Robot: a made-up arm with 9 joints. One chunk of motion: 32 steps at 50 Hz.
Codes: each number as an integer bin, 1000 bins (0 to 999) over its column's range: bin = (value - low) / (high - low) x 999, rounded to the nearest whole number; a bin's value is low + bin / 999 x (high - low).
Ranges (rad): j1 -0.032..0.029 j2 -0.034..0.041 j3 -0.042..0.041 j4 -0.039..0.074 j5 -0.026..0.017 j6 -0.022..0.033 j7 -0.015..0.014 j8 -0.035..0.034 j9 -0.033..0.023
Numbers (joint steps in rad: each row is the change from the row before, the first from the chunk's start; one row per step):
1: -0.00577 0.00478 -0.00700 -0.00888 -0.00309 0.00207 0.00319 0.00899 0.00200
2: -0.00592 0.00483 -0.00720 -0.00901 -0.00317 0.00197 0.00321 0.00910 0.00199
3: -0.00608 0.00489 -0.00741 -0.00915 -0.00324 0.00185 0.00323 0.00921 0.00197
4: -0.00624 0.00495 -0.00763 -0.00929 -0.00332 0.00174 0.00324 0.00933 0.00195
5: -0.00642 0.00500 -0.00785 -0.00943 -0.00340 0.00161 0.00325 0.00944 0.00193
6: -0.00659 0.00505 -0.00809 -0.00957 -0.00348 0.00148 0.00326 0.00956 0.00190
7: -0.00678 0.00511 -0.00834 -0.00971 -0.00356 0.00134 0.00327 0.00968 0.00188
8: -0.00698 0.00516 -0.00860 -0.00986 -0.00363 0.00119 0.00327 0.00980 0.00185
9: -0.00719 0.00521 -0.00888 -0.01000 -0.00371 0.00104 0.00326 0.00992 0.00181
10: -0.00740 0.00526 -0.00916 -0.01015 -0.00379 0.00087 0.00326 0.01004 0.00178
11: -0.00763 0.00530 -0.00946 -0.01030 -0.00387 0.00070 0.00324 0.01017 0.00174
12: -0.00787 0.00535 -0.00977 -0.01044 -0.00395 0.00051 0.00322 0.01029 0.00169
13: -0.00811 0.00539 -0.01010 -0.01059 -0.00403 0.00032 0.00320 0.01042 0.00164
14: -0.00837 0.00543 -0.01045 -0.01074 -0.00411 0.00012 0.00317 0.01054 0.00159
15: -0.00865 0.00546 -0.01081 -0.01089 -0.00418 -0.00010 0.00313 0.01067 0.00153
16: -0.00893 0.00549 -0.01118 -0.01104 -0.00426 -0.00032 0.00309 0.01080 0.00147
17: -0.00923 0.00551 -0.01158 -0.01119 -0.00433 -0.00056 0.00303 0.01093 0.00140
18: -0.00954 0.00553 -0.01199 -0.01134 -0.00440 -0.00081 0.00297 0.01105 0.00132
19: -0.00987 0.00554 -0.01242 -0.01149 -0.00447 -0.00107 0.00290 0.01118 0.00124
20: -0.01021 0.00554 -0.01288 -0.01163 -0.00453 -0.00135 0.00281 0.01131 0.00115
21: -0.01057 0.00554 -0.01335 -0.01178 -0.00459 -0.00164 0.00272 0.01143 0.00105
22: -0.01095 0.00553 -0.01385 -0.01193 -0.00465 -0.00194 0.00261 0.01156 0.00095
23: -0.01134 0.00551 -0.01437 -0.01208 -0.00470 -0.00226 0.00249 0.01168 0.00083
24: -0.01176 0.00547 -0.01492 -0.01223 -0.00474 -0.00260 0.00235 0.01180 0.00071
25: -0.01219 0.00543 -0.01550 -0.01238 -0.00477 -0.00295 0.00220 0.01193 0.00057
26: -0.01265 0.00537 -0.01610 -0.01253 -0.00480 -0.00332 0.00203 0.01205 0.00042
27: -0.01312 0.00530 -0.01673 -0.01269 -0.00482 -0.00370 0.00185 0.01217 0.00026
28: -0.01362 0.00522 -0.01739 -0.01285 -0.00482 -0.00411 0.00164 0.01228 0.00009
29: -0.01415 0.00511 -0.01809 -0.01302 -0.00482 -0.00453 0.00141 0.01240 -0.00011
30: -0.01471 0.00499 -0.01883 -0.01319 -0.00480 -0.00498 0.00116 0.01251 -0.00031
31: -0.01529 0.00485 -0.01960 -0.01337 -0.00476 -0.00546 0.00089 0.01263 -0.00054
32: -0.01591 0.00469 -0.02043 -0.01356 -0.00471 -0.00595 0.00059 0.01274 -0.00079
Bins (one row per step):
1: 430 517 421 266 532 437 627 637 624
2: 427 517 419 265 530 435 627 638 624
3: 424 518 416 264 529 433 628 640 624
4: 422 519 414 263 527 431 628 642 623
5: 419 519 411 261 525 429 629 643 623
6: 416 520 408 260 523 426 629 645 623
7: 413 521 405 259 521 424 629 647 622
8: 410 522 402 258 520 421 629 649 622
9: 406 522 399 256 518 418 629 650 621
10: 403 523 395 255 516 415 629 652 620
11: 399 523 392 254 514 412 628 654 620
12: 395 524 388 252 512 409 628 656 619
13: 391 525 384 251 510 405 627 658 618
14: 387 525 380 250 509 402 626 659 617
15: 382 526 375 249 507 398 625 661 616
16: 378 526 371 247 505 394 623 663 615
17: 373 526 366 246 503 389 621 665 614
18: 368 527 361 245 502 385 619 667 612
19: 362 527 356 243 500 380 617 669 611
20: 357 527 350 242 499 375 614 670 609
21: 351 527 345 241 497 370 610 672 607
22: 345 527 339 239 496 364 607 674 606
23: 338 526 333 238 495 359 603 676 604
24: 331 526 326 237 494 352 598 678 601
25: 324 525 319 235 493 346 593 679 599
26: 317 524 312 234 493 339 587 681 596
27: 309 523 304 233 492 332 580 683 593
28: 301 522 296 231 492 325 573 685 590
29: 292 521 288 230 492 317 565 686 587
30: 283 519 279 228 493 309 557 688 583
31: 274 517 270 227 493 300 547 690 579
32: 264 515 260 225 495 292 537 691 575

